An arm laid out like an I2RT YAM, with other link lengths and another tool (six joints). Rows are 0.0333 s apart.
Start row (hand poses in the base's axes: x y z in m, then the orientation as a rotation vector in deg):
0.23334 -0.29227 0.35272 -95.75 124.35 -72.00
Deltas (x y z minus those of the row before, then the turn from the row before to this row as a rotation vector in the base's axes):
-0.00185 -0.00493 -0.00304 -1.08 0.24 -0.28
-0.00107 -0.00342 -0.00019 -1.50 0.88 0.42
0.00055 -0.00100 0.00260 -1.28 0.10 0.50
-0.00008 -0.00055 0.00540 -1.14 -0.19 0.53
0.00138 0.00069 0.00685 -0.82 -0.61 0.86
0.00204 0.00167 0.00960 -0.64 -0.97 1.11
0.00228 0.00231 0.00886 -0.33 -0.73 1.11
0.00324 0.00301 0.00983 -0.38 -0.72 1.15
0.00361 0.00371 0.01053 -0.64 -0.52 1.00
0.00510 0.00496 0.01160 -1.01 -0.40 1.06
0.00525 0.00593 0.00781 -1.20 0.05 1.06
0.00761 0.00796 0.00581 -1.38 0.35 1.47
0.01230 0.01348 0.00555 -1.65 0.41 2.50
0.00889 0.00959 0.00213 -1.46 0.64 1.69
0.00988 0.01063 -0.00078 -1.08 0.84 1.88
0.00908 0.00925 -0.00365 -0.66 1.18 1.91
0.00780 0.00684 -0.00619 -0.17 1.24 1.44
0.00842 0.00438 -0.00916 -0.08 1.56 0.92
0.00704 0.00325 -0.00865 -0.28 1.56 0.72
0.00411 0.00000 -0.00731 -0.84 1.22 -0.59
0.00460 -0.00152 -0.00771 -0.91 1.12 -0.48
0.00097 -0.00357 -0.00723 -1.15 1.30 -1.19
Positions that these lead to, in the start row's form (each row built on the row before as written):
0.23149 -0.29720 0.34968 -96.14 124.50 -73.34
0.23042 -0.30062 0.34949 -97.94 124.09 -74.69
0.23097 -0.30162 0.35209 -98.93 123.20 -76.18
0.23089 -0.30217 0.35749 -99.59 122.15 -77.65
0.23227 -0.30148 0.36434 -99.95 120.58 -78.86
0.23431 -0.29981 0.37394 -100.05 118.59 -79.96
0.23659 -0.29750 0.38280 -100.27 116.82 -80.50
0.23983 -0.29449 0.39263 -100.54 114.99 -81.07
0.24344 -0.29078 0.40316 -100.99 113.34 -81.88
0.24854 -0.28582 0.41476 -101.75 111.53 -83.04
0.25379 -0.27989 0.42257 -103.05 109.85 -84.15
0.26140 -0.27193 0.42838 -105.02 107.72 -85.15
0.27370 -0.25845 0.43393 -107.81 104.22 -86.07
0.28259 -0.24886 0.43606 -110.21 101.82 -86.83
0.29247 -0.23823 0.43528 -112.73 99.37 -86.91
0.30155 -0.22898 0.43163 -115.40 97.15 -86.21
0.30935 -0.22214 0.42544 -117.61 95.71 -85.02
0.31777 -0.21776 0.41628 -119.82 95.05 -83.61
0.32481 -0.21451 0.40763 -122.02 94.55 -82.45
0.32892 -0.21451 0.40032 -123.46 95.42 -82.55
0.33352 -0.21603 0.39261 -124.89 96.09 -82.77
0.33449 -0.21960 0.38538 126.19 -97.62 83.23

